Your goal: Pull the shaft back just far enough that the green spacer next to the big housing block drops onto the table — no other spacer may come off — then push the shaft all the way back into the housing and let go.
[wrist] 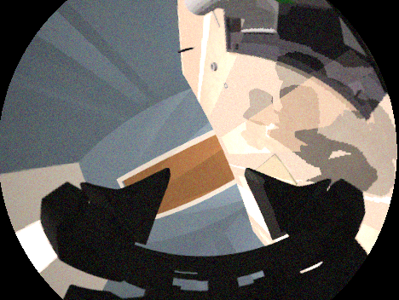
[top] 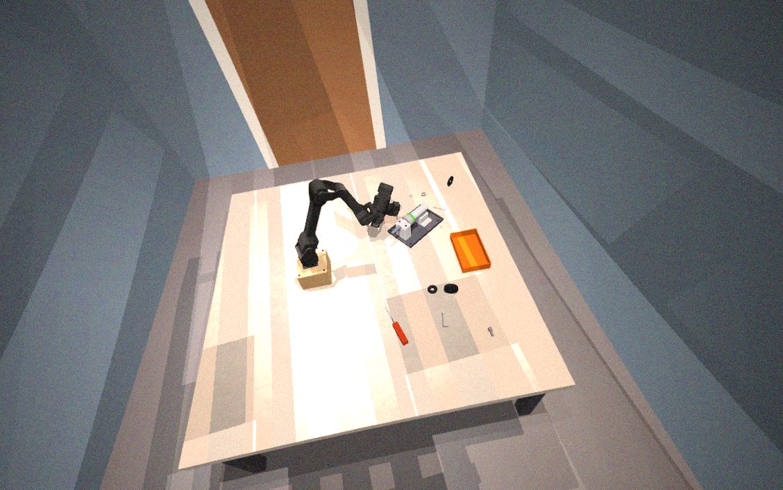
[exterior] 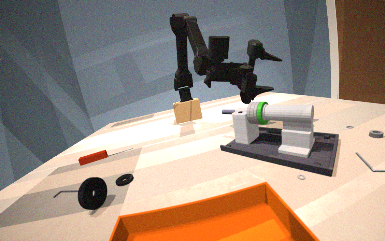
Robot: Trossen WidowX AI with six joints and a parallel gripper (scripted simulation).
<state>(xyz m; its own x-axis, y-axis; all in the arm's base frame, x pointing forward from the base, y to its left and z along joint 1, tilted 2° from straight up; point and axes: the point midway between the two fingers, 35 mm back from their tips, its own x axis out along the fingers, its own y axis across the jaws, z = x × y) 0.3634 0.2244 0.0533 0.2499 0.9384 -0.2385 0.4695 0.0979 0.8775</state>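
My gripper tip is now 140 mm to the left of the shaft, 80 mm short of it and 70 mm above it. The rest, counted from my gripper tip: orange tray 330 mm to the right, 310 mm ahead, 140 mm below; then grey spacer 130 mm to the right, 80 mm ahead, 70 mm below; then green spacer 130 mm to the right, 100 mm ahead, 70 mm below.
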